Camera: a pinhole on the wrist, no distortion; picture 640 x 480 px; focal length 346.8 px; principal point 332.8 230.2 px. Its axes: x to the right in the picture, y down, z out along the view. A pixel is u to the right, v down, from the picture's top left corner.
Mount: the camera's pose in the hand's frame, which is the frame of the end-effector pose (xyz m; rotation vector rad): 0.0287 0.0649 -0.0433 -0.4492 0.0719 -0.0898
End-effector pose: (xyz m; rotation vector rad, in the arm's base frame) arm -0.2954 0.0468 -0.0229 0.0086 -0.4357 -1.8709
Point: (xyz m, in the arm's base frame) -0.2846 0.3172 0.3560
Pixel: 140.3 27.3
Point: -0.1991 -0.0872 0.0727
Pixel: 546.2 399.5
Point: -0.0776 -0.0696 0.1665
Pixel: 352.2 451.7
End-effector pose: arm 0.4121 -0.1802 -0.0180 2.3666 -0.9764 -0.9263
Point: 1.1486 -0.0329 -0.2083
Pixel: behind the camera
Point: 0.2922 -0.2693 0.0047
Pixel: 207.0 229.6
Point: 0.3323 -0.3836 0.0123
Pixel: 439.9 393.0
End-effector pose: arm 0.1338 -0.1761 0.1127 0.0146 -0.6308 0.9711
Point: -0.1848 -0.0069 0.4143
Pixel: 396.6 240.6
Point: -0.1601 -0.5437 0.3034
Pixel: outside the picture
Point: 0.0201 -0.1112 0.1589
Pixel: 299.5 206.9
